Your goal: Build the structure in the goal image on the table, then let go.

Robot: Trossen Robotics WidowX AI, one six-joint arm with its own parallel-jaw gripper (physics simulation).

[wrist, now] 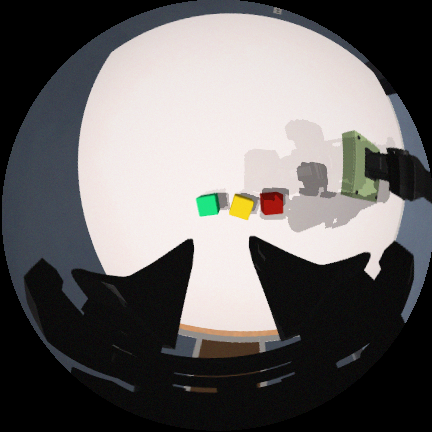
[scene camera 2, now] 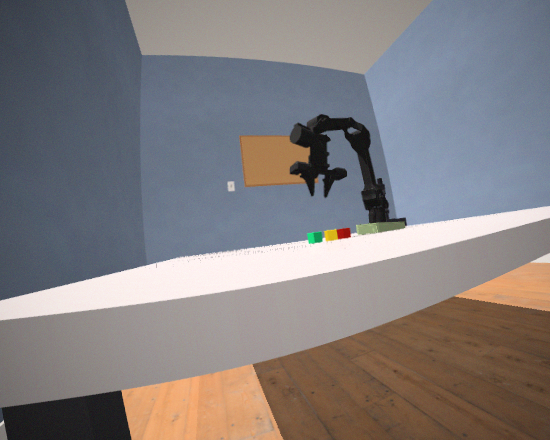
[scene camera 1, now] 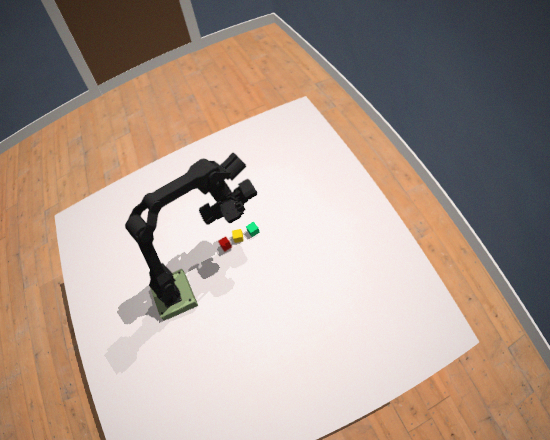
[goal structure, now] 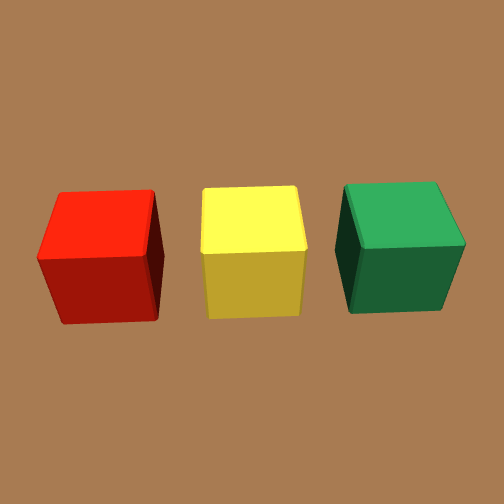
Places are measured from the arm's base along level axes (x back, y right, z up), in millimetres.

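Where they show: gripper, fingertip midpoint: (wrist: 220, 242) (scene camera 2: 319, 196); arm's base at its link origin: (wrist: 370, 164) (scene camera 2: 378, 223) (scene camera 1: 171, 296).
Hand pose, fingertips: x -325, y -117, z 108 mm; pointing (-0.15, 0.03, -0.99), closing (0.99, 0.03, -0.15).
Things, the pixels of their centre, and the offset from my fingertips. Level surfaces: height alone.
- red cube at the middle of its body: (wrist: 270, 202) (scene camera 2: 343, 233) (scene camera 1: 225, 244) dx +75, dy +8, dz -127 mm
- yellow cube at the middle of its body: (wrist: 240, 205) (scene camera 2: 331, 235) (scene camera 1: 237, 235) dx +22, dy +0, dz -127 mm
- green cube at the middle of its body: (wrist: 208, 203) (scene camera 2: 315, 237) (scene camera 1: 252, 229) dx -35, dy +2, dz -127 mm
- white table at its surface level: dz -144 mm
A red cube (scene camera 1: 225, 244) (scene camera 2: 343, 233) (wrist: 272, 204), a yellow cube (scene camera 1: 237, 235) (scene camera 2: 331, 235) (wrist: 241, 207) and a green cube (scene camera 1: 252, 229) (scene camera 2: 314, 237) (wrist: 208, 205) lie in a row on the white table (scene camera 1: 325, 325) (scene camera 2: 200, 280) (wrist: 165, 100). Yellow is in the middle, with small gaps between the cubes in the wrist view. Red is nearest the arm's base. The yellow cube is turned a little relative to its neighbours. My gripper (scene camera 2: 319, 196) (wrist: 220, 242) is open and empty, fingers pointing down, well above the table. No cube is between its fingertips.
The arm's green base plate (scene camera 1: 187, 292) (scene camera 2: 367, 229) (wrist: 351, 165) stands on the table, on the red cube's side of the row. The arm's shadow falls on the table between the base and the cubes and reaches the red cube.
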